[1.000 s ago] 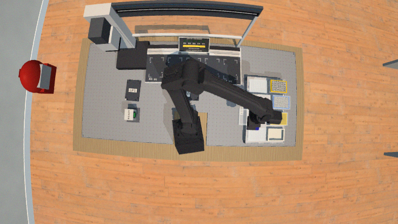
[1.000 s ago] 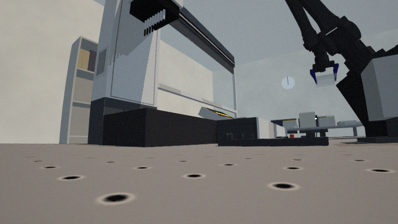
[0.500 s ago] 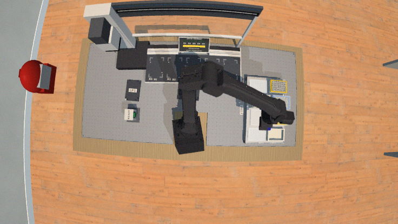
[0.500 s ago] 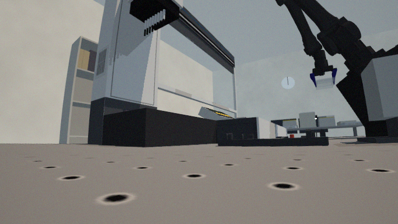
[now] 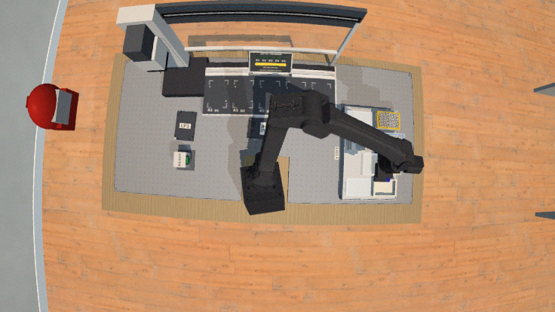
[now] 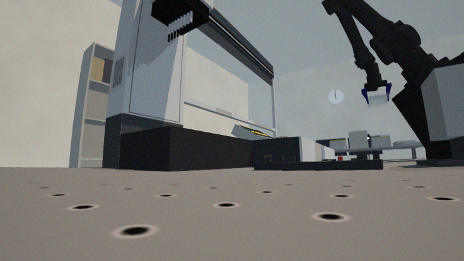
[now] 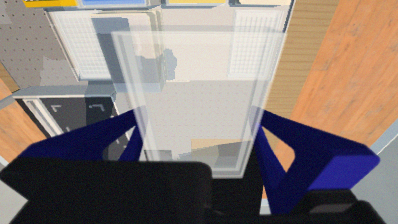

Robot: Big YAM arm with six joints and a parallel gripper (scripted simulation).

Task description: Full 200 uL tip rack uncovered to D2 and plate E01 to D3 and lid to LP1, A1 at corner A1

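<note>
Now: hand 10 mm below the clear tip rack cover. From my hand the other things lie so: shelf (50 mm ahead, 70 mm to the right, 230 mm below); white sealed block (110 mm ahead, 10 mm to the right, 170 mm below); cream reservoir (110 mm behind, 130 mm to the right, 220 mm below).
</note>
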